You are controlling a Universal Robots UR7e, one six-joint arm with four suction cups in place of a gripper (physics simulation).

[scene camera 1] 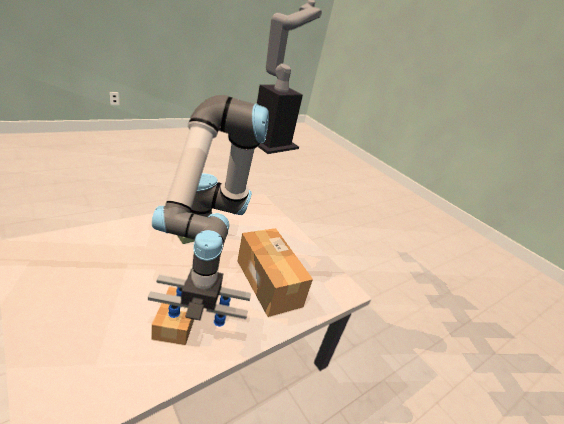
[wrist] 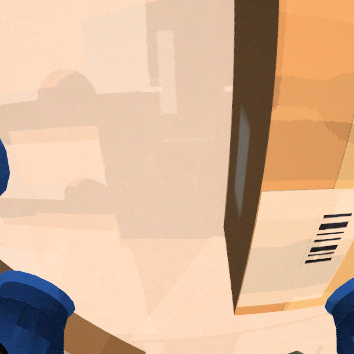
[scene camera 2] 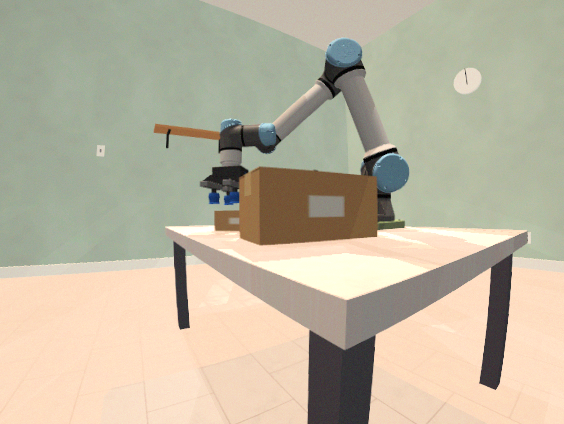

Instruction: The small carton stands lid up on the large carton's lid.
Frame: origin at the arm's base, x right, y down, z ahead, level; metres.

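Where they show: hand at its tool point: (wrist: 207, 251) (scene camera 2: 231, 203).
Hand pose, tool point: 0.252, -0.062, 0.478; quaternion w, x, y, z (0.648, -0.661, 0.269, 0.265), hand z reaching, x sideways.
Note:
Each offset is from my tool point to the top centre of the thing, as dx, dy, dz. Level surfaces: height alone.
The small carton {+0.047, +0.022, -0.056} (scene camera 1: 170, 331) (scene camera 2: 220, 220) (wrist: 307, 155) stands on the table, its taped top with a barcode label facing up in the wrist view. The large carton {-0.336, -0.054, -0.042} (scene camera 1: 275, 265) (scene camera 2: 282, 217) (wrist: 102, 337) stands apart from it on the table, to its right in scene camera 1, and hides part of it in scene camera 2. My suction gripper (scene camera 1: 199, 306) (scene camera 2: 223, 199) is open and holds nothing. Its cups point down, with a gap above the small carton's top. It sits off to one side of that carton, with its left cups over it in scene camera 1.
The table {dy +0.095} (scene camera 1: 60, 325) (scene camera 2: 375, 270) has its front edge close to both cartons. My arm's green base plate (scene camera 2: 392, 225) lies behind the large carton. A black pedestal (scene camera 1: 281, 120) with a grey arm stands on the floor at the back.

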